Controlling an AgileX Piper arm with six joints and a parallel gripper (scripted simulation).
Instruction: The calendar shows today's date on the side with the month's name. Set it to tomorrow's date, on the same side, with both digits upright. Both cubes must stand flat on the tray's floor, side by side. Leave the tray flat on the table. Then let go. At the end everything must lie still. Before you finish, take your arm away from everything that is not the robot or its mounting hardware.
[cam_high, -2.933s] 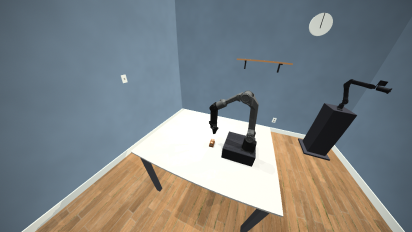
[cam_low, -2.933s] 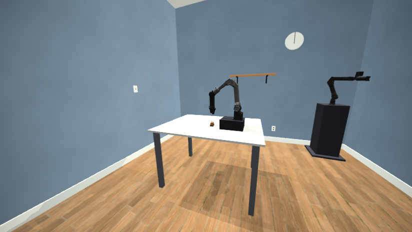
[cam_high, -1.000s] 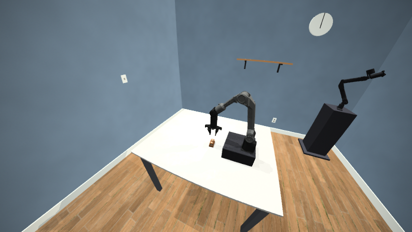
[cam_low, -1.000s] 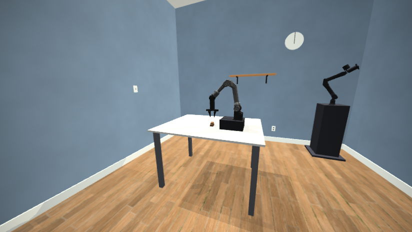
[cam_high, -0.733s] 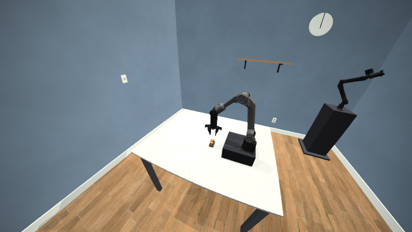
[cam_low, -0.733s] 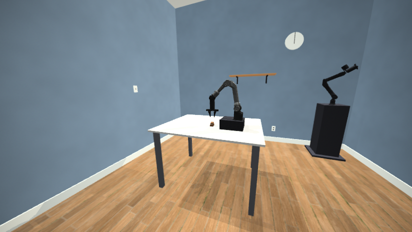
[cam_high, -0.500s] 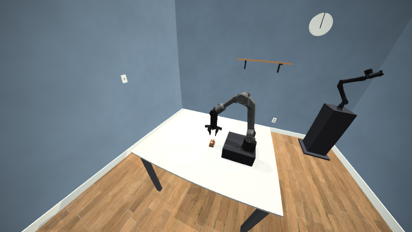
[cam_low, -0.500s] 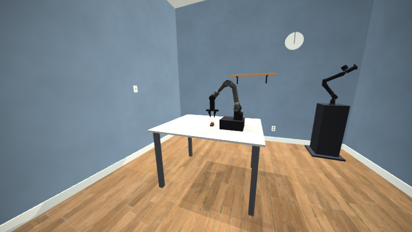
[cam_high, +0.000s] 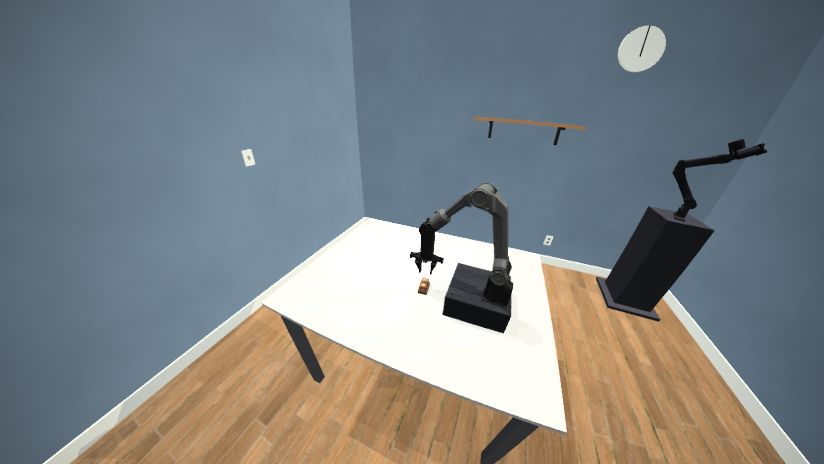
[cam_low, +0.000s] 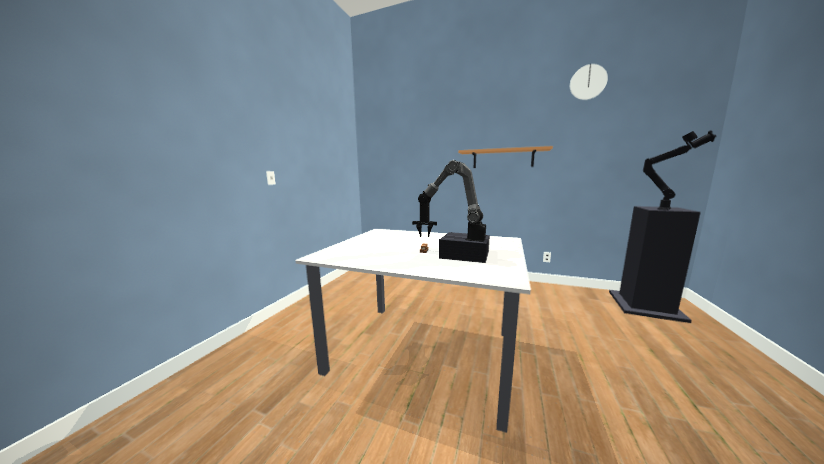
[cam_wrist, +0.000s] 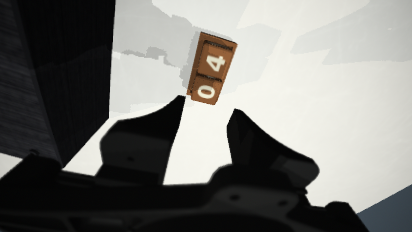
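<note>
Right now my hand is 60 mm above the brown wooden cube.
</note>
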